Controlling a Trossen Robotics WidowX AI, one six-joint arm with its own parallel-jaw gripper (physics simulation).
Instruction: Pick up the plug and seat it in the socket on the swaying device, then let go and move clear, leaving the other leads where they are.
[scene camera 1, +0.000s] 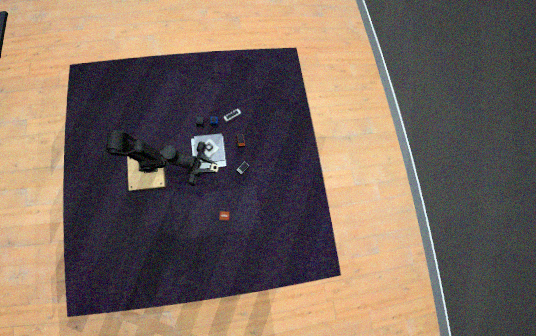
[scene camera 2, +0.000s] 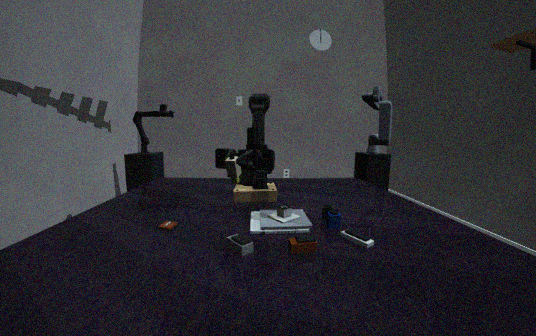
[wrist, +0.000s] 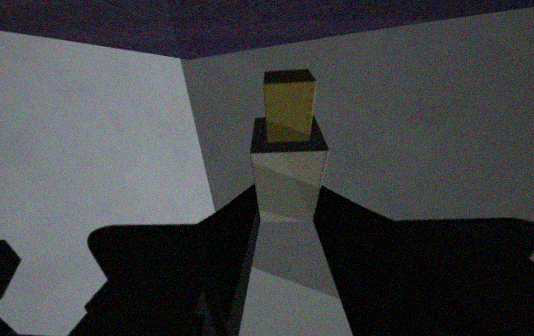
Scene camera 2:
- my gripper: 231, 160
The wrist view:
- my gripper: 284, 188
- plug: 289, 154, held by my gripper
